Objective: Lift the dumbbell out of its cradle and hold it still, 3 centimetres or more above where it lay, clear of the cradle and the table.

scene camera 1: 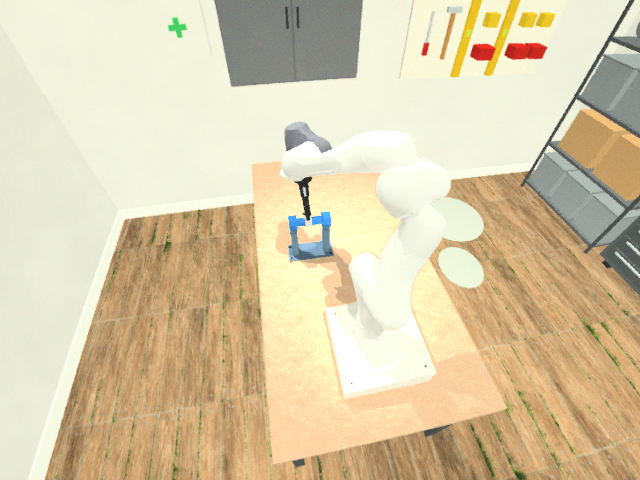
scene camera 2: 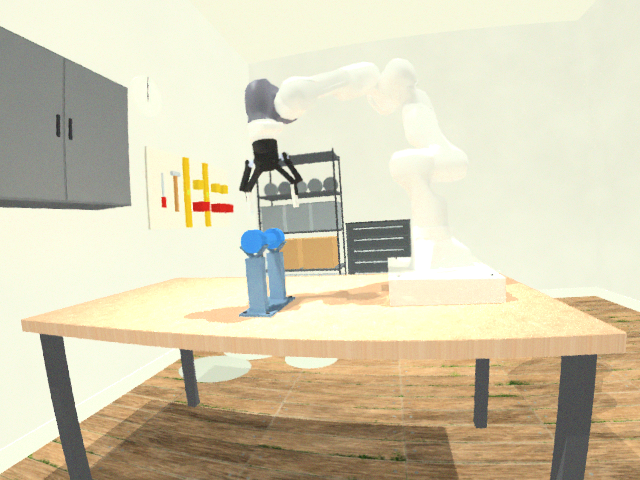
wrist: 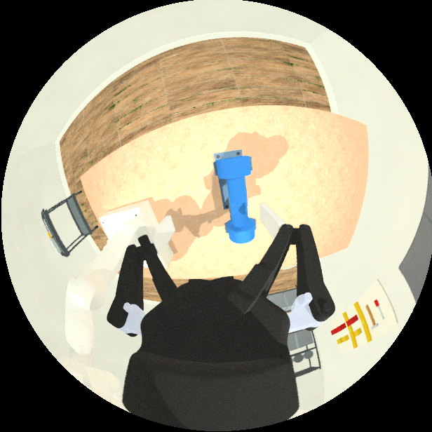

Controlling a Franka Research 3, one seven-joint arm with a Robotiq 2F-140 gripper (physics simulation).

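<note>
The blue dumbbell [scene camera 1: 317, 220] [scene camera 2: 253, 241] [wrist: 238, 199] lies level across the two posts of the grey-blue cradle [scene camera 1: 311, 251] [scene camera 2: 256, 284] [wrist: 228, 155], which stands on the table. My gripper [scene camera 1: 308, 219] [scene camera 2: 273, 200] [wrist: 215, 217] points down, open and empty, with its pale fingertips above the dumbbell in the second scene view. In the first scene view the fingers overlap the middle of the handle and hide part of it. In the wrist view the dumbbell shows between the two fingertips, closer to the right one.
The wooden table [scene camera 1: 294, 330] [scene camera 2: 361, 328] [wrist: 320, 150] carries the white arm base [scene camera 1: 382, 382] [scene camera 2: 447, 289] [wrist: 125, 215], set well apart from the cradle. A grey wall cabinet [scene camera 1: 258, 46] [scene camera 2: 31, 129] and a tool board [scene camera 1: 413, 64] [scene camera 2: 154, 217] hang on the wall beyond the table.
</note>
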